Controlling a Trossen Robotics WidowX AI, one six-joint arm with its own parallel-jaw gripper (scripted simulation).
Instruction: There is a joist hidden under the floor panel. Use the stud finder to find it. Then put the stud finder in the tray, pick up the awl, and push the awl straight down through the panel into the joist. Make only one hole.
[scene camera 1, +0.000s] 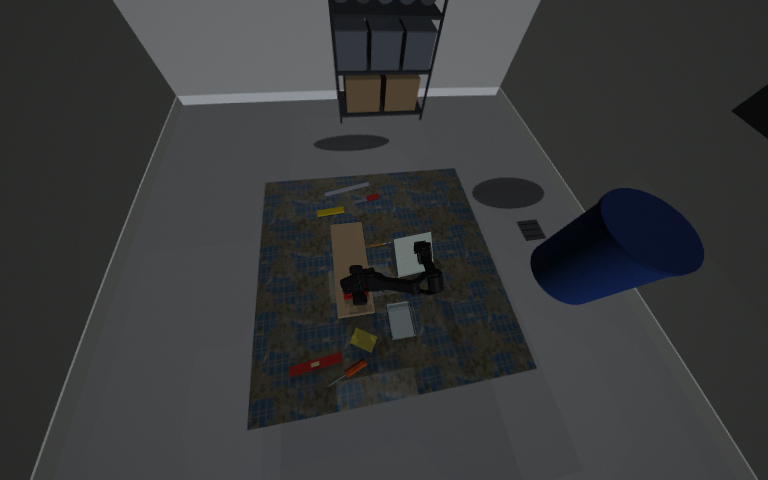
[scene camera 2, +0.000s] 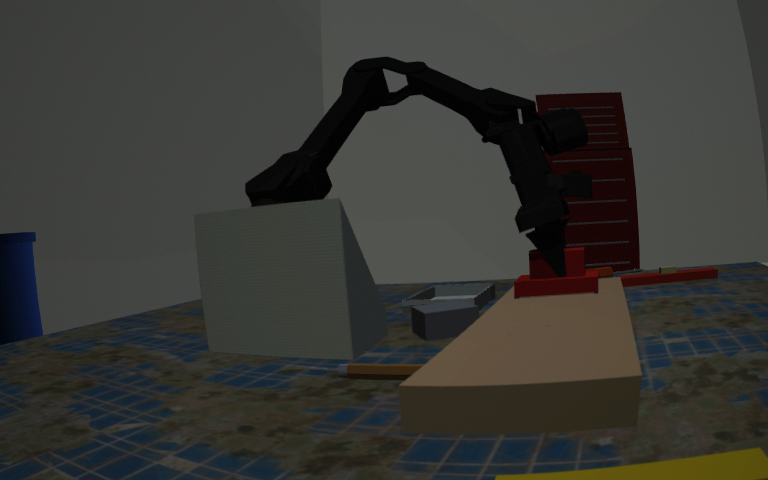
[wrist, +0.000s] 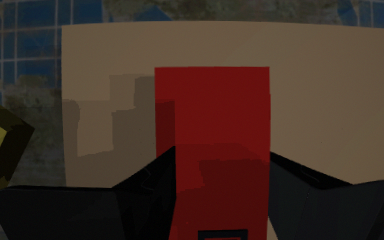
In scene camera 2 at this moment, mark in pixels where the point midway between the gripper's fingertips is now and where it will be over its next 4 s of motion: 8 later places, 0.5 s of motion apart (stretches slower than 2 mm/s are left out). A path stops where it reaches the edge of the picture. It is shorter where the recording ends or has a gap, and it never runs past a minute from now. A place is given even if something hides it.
My gripper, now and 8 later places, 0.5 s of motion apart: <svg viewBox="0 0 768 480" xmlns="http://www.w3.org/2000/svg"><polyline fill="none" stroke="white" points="564,273 562,276 562,278 560,281 558,284 557,286 555,289 553,293 551,296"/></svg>
